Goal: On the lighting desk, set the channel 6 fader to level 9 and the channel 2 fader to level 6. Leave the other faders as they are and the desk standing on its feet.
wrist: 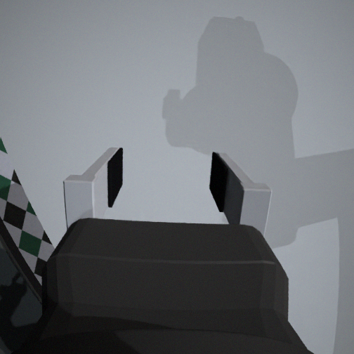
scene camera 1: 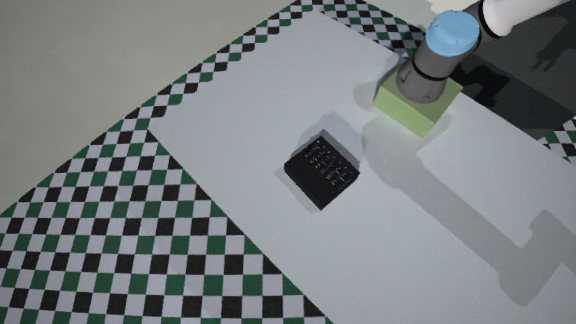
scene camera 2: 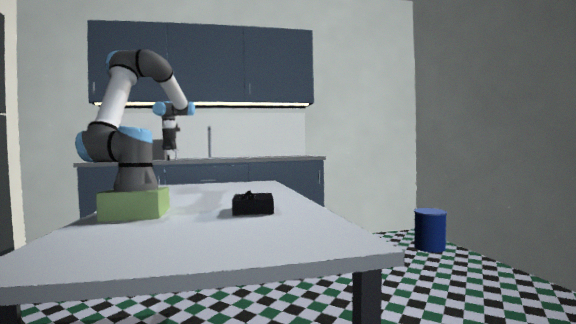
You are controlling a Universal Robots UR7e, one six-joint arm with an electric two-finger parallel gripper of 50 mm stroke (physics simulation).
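Pixels of known places: gripper, between the fingertips: (scene camera 2: 172, 160); arm's base, origin of its link: (scene camera 1: 418, 84) (scene camera 2: 136, 189).
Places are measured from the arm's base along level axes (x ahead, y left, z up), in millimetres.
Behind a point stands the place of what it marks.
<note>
The black lighting desk (scene camera 1: 321, 171) {x 433, y -51, z -37 mm} (scene camera 2: 253, 204) {x 416, y -136, z -54 mm} sits flat on the table, with small pale marks and fader caps on its top. The caps are too small to tell which channel stands at which level. My gripper (wrist: 166, 168) is open with nothing between its fingers. In the second scene view the gripper (scene camera 2: 170, 156) {x 31, y 720, z 88 mm} points down high above the table, beyond the desk. The desk does not show in the wrist view, and the gripper is outside the first scene view.
The pale table (scene camera 1: 240, 125) {x 460, y -371, z -93 mm} (scene camera 2: 200, 255) {x 254, y -508, z -93 mm} bears the arm's green base block (scene camera 1: 405, 111) {x 97, y 19, z -31 mm} (scene camera 2: 132, 205) {x 8, y -88, z -43 mm}, close to the desk. A blue bin (scene camera 2: 430, 231) stands on the checkered floor. Blue kitchen cabinets (scene camera 2: 200, 62) hang at the back. The arm's shadow falls across the table.
</note>
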